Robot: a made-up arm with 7 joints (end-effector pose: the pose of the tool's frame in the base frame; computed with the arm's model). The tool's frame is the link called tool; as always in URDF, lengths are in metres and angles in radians.
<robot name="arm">
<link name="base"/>
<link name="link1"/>
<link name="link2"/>
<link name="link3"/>
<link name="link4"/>
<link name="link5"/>
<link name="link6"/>
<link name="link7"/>
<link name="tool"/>
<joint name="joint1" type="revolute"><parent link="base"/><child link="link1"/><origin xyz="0 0 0.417" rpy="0 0 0"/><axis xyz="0 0 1"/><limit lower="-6.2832" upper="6.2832" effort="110" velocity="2.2"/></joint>
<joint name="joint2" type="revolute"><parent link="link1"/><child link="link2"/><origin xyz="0 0 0" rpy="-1.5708 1.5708 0"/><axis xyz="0 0 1"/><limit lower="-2.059" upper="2.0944" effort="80" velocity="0.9"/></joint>
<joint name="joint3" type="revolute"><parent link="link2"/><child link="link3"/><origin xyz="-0.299 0 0" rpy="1.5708 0 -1.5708"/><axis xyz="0 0 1"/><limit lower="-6.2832" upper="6.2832" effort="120" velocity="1.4"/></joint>
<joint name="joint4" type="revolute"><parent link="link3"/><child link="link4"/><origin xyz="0.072 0 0" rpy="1.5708 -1.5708 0"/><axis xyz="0 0 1"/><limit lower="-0.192" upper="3.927" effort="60" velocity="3"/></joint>
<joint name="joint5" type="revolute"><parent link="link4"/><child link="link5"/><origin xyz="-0.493 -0.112 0" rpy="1.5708 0 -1.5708"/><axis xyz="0 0 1"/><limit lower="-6.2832" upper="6.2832" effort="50" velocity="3.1"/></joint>
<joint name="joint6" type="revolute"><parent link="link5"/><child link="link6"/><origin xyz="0 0 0" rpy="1.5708 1.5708 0"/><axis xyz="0 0 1"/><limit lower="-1.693" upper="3.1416" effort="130" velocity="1.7"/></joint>
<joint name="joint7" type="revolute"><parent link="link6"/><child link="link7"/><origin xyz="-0.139 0.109 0" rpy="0 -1.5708 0"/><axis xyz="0 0 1"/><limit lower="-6.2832" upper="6.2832" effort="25" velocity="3"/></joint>
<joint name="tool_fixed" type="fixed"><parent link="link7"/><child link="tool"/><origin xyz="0 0 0" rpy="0 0 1.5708"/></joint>
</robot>
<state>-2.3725 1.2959 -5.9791 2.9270 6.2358 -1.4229 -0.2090</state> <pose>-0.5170 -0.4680 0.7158 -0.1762 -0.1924 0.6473</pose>
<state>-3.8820 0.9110 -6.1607 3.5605 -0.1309 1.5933 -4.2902</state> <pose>-0.4113 0.4248 1.0552 -2.1503 -0.3777 0.7535</pose>
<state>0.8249 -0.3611 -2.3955 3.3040 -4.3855 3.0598 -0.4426</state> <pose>-0.0459 -0.0374 1.0718 2.8794 1.1314 0.5412</pose>
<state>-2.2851 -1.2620 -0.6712 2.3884 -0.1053 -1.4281 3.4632</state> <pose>0.3935 0.5829 0.7786 2.2408 0.8521 2.0288</pose>
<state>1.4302 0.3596 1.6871 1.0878 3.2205 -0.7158 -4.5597</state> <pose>-0.5094 0.0035 0.4432 1.5278 -2.0597 0.0632</pose>
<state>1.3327 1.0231 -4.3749 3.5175 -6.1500 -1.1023 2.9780</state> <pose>0.4653 0.5085 0.6202 1.8387 1.1982 1.3880</pose>
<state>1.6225 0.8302 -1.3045 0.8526 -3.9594 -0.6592 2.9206</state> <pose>0.4900 -0.0147 0.3754 1.4610 1.1994 -0.2348</pose>
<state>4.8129 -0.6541 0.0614 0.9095 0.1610 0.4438 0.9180</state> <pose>0.0902 -0.5345 0.8430 0.8950 -2.3661 1.5717</pose>
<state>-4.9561 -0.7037 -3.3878 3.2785 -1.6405 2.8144 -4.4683</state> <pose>-0.1948 -0.2947 1.0197 -2.1764 -1.0130 -0.1496</pose>
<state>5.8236 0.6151 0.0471 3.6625 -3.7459 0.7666 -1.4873</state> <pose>0.1473 -0.0811 1.2974 0.1647 -0.8639 -2.3793</pose>
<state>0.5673 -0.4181 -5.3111 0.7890 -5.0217 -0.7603 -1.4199</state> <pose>0.1337 0.5189 0.6466 -1.6196 -1.4081 -2.2353</pose>
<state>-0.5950 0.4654 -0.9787 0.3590 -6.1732 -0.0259 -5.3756</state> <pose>-0.1162 -0.4333 0.1068 0.8429 -2.6095 0.0155</pose>
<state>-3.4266 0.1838 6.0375 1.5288 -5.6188 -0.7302 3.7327</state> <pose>-0.5514 0.4235 0.8312 0.7392 -1.4727 -2.3992</pose>
